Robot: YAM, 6 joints.
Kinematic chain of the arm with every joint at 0, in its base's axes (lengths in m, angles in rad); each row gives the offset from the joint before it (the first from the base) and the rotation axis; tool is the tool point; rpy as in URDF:
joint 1: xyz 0 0 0.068 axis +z
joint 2: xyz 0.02 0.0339 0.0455 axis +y
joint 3: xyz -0.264 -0.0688 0 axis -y
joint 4: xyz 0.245 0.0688 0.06 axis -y
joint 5: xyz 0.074 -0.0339 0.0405 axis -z
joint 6: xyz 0.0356 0 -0.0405 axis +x
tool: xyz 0 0 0 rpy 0 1.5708 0
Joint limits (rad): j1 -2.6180..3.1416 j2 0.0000..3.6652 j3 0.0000..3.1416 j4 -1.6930..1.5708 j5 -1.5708..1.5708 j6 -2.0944..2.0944
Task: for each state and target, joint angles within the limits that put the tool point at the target. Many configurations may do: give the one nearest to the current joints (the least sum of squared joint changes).
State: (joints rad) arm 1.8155 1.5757 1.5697 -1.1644 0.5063 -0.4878
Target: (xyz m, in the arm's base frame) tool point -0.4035 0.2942 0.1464
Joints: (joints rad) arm 2.5405 2.3789 1.9341 -0.7277 0.4180 -0.4878
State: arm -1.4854 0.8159 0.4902 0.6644 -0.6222 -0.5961
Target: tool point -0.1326 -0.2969 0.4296
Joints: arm -2.0420 1.4157 1.2001 0.6996 -0.4865 -0.5961
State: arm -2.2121 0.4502 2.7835 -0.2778 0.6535 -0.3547
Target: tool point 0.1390 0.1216 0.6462
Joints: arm -2.5336 0.8287 2.4244 -0.4331 0.6108 -0.3547
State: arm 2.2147 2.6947 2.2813 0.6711 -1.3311 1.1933
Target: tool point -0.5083 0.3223 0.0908
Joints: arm 2.5204 2.9219 2.3436 0.6188 -1.2453 1.1933
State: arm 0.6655 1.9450 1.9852 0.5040 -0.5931 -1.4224
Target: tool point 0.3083 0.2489 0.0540
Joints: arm 0.6265 2.1830 1.0563 0.2341 -0.6263 -1.4224
